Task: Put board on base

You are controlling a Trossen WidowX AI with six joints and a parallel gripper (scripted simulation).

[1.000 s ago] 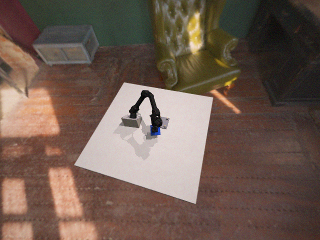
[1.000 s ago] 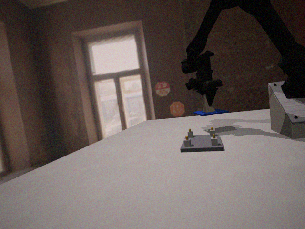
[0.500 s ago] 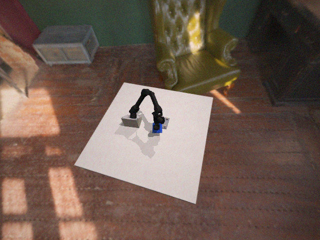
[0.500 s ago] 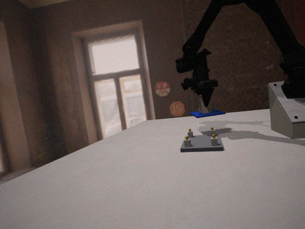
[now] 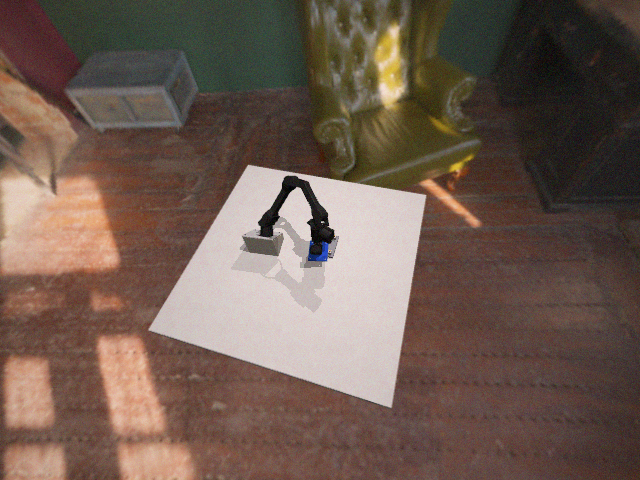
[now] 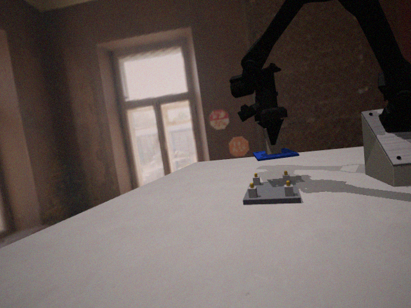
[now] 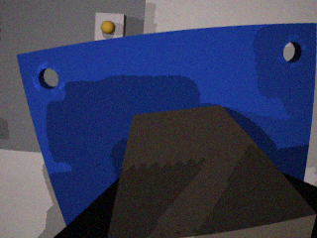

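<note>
Right now my gripper tip is 11 cm above the grey base, 10 cm to the right of it and 1 cm short of it. Also, from my gripper tip: flat blue board: 1 cm below.
</note>
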